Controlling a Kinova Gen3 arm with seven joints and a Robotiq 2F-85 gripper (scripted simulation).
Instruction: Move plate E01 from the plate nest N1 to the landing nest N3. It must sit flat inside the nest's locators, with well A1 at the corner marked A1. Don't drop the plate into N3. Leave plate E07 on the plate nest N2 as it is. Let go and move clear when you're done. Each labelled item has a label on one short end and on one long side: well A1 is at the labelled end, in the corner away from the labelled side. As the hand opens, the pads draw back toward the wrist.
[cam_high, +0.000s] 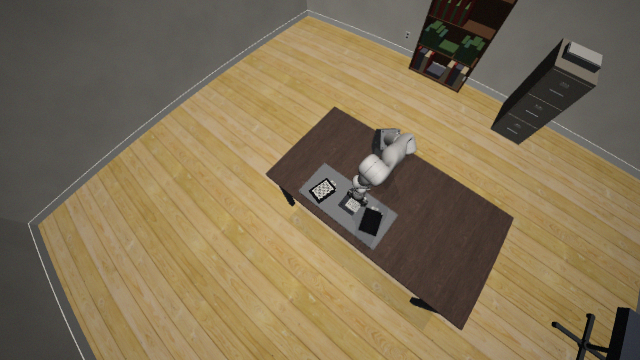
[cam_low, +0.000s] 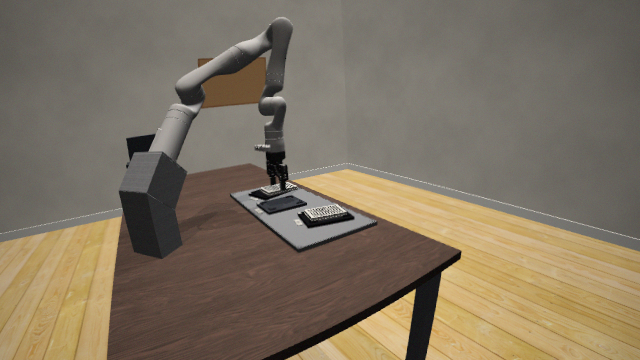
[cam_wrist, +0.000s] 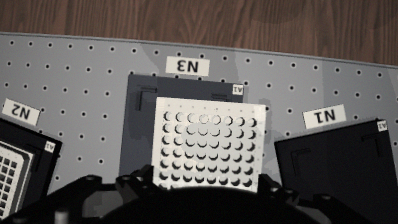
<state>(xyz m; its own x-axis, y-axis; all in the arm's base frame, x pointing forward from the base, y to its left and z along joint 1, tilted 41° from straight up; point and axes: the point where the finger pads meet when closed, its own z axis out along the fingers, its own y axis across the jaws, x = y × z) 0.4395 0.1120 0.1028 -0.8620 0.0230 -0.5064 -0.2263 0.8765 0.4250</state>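
My hand is 7 cm above the landing nest N3 and 3 cm to the left of it. Round my hand: plate: 1 cm below; N3 label: 9 cm behind, 7 cm below, 5 cm to the right; A1 mark: 8 cm behind, 6 cm below, 1 cm to the left.
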